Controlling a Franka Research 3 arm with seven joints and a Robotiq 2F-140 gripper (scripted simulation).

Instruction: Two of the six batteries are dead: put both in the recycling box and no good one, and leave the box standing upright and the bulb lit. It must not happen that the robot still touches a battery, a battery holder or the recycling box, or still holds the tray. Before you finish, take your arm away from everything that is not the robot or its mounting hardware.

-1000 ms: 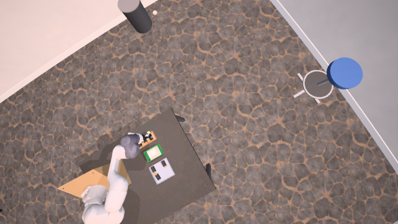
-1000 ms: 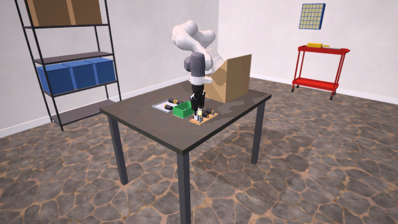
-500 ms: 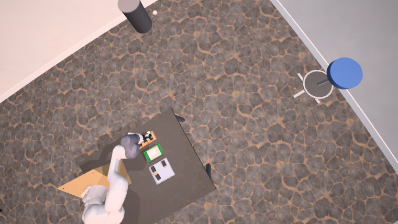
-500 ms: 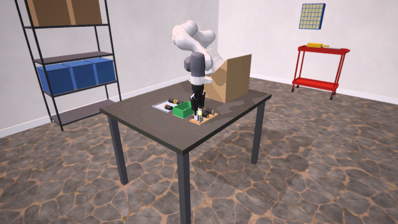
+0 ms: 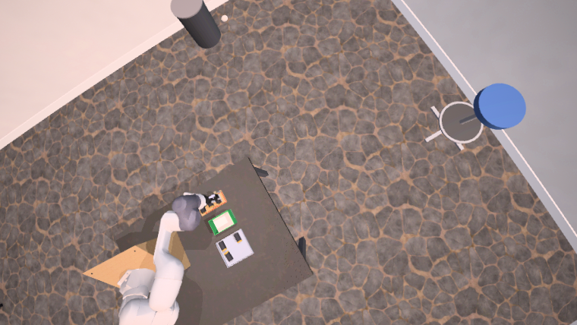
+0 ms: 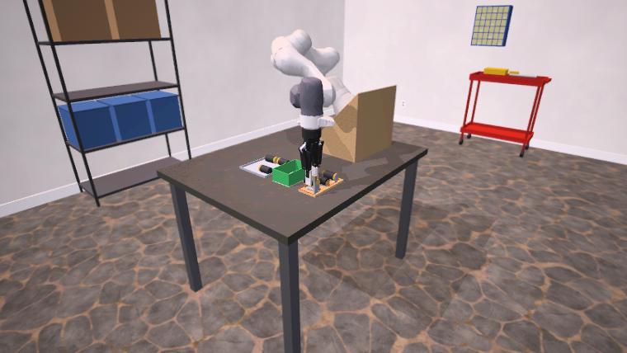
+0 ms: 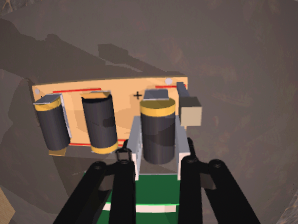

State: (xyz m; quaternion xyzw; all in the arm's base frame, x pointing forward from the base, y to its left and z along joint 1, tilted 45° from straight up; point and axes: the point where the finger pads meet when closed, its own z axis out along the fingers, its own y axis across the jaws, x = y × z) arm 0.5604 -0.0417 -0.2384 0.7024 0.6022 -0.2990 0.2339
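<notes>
Now: the bulb 30 mm ahead of my hand, 30 mm to the left of it and 10 mm above it. From my hand the other things lie so: white tray 100 mm behind, 330 mm to the right, 70 mm below; green recycling box 60 mm behind, 150 mm to the right, 60 mm below.
</notes>
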